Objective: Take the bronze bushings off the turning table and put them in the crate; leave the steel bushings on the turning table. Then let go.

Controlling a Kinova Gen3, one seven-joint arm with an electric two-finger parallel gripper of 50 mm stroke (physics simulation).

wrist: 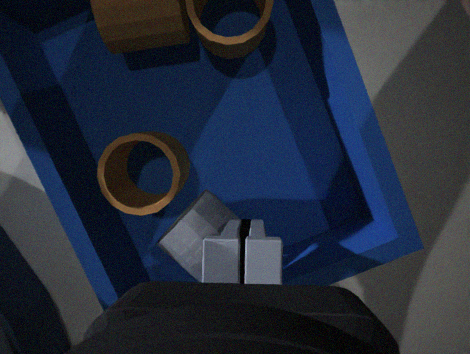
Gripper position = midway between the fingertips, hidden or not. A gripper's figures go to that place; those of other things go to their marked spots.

Labels:
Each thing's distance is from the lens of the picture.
my gripper [245, 242]: 19 cm
blue crate [287, 134]: 22 cm

